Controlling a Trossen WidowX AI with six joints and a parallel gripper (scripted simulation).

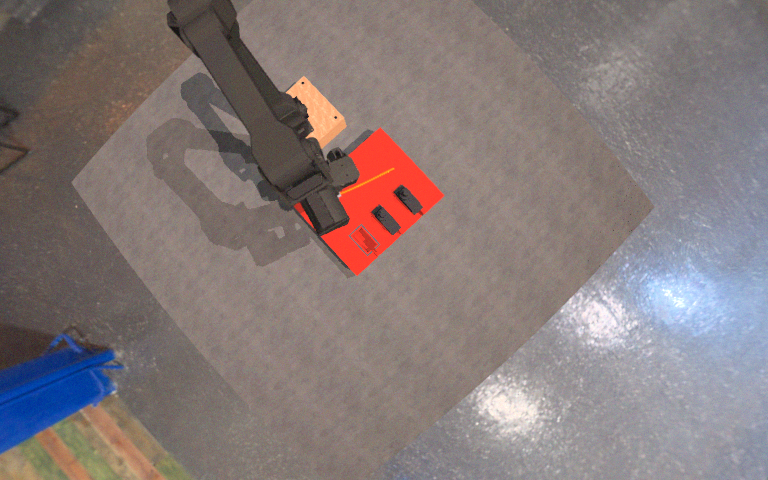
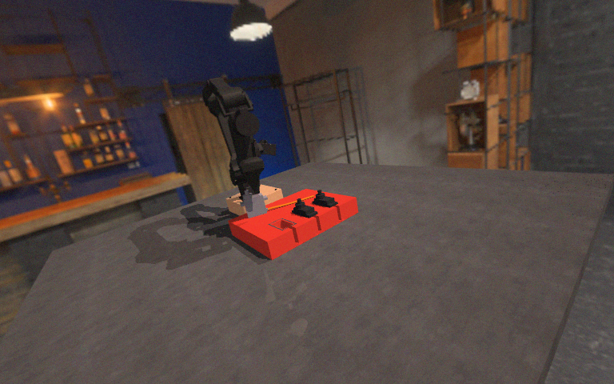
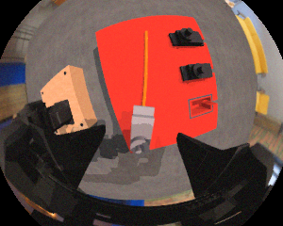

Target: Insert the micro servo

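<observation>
The red deck lies 100 mm below my gripper tip, 60 mm to the left of it and 20 mm ahead of it.
</observation>
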